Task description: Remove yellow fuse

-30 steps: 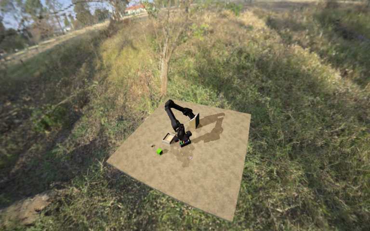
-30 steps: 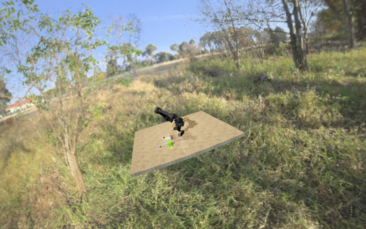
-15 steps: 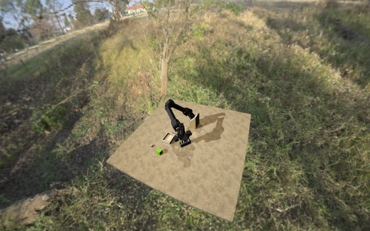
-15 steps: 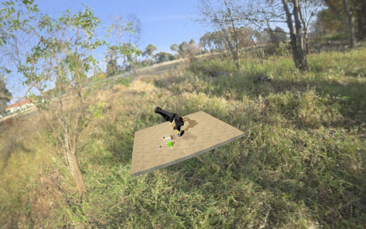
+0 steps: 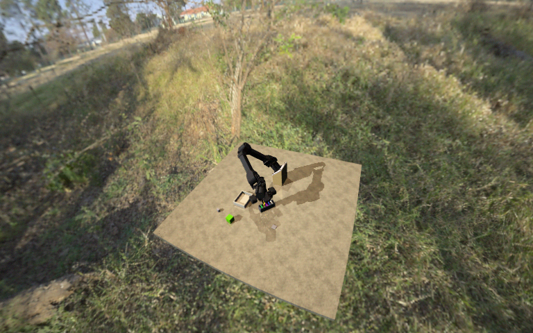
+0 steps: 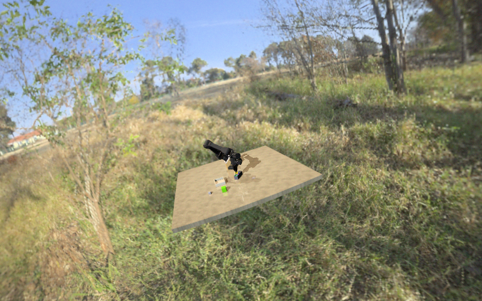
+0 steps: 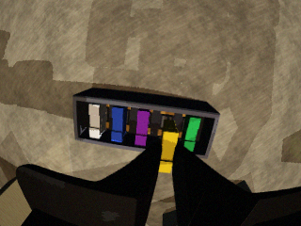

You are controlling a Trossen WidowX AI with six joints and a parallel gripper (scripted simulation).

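Right now my gripper tip is 190 mm to the left of the tray, 60 mm above it and 20 mm past it. From my gripper tip the other things lie so: yellow fuse 10 mm below.
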